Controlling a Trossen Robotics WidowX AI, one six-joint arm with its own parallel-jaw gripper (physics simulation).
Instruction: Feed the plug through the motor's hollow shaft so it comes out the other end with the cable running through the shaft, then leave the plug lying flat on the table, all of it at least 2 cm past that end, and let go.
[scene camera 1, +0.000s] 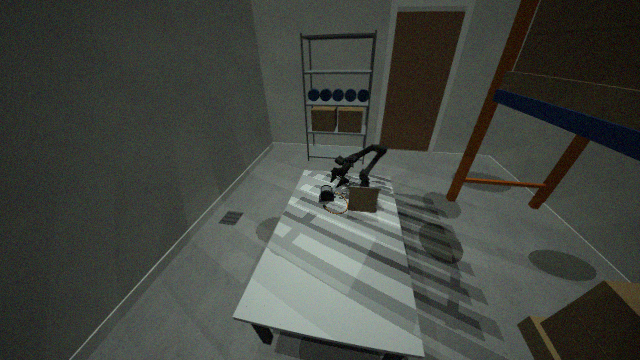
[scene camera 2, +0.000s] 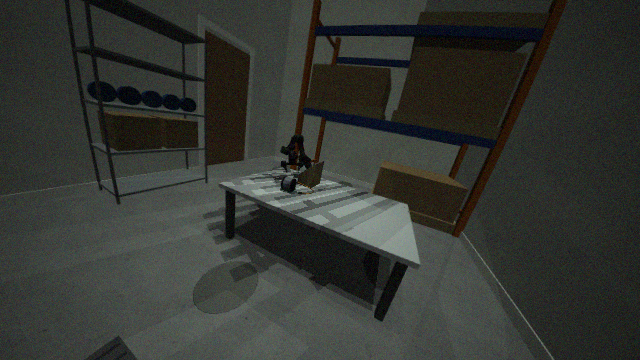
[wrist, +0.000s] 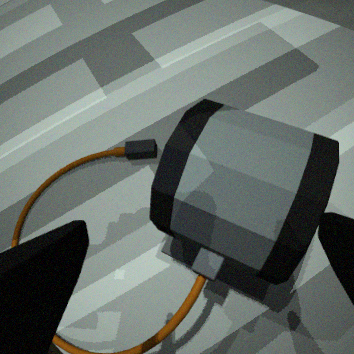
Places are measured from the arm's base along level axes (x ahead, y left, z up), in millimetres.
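Pixels of known places: gripper, fingertip midpoint: (scene camera 1: 333, 185) (scene camera 2: 292, 172) (wrist: 203, 228); arm's base, link origin: (scene camera 1: 364, 189) (scene camera 2: 310, 168).
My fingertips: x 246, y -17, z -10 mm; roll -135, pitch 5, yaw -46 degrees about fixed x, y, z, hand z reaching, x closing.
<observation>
Ahead of a thing's pixels: the offset from my fingertips to its top centre. "*": to the spot under its first point. Level surfaces: height alone.
The motor @[29 mm down, 51 mm ahead, 14 mm left] (scene camera 1: 326, 193) (scene camera 2: 288, 184) (wrist: 240, 185), a grey faceted body with black end caps, sits on its mount on the table @[131 mm down] (scene camera 1: 325, 295) (scene camera 2: 375, 225). The shaft's openings cannot be made out. In the wrist view the dark plug @[117 mm down, 42 mm ahead, 127 mm left] (wrist: 141, 149) lies on the table, a little left of the motor's left end cap and apart from it. The orange cable @[* 125 mm down, 49 mm back, 181 mm left] (wrist: 45, 182) curves from the plug round to a grey block @[* 71 mm down, 2 mm back, 1 mm right] (wrist: 208, 262) at the motor's near side. My gripper (scene camera 1: 336, 180) (scene camera 2: 284, 167) (wrist: 203, 228) is open and empty above the table, its fingers framing the view's lower left and right.
An upright brown panel (scene camera 1: 364, 199) (scene camera 2: 313, 175) stands on the table beside the cable loop, close to the arm's base. Beyond the table are a metal shelf rack (scene camera 1: 303, 75) and, in the second scene view, an orange and blue rack (scene camera 2: 400, 126) with cartons.
</observation>
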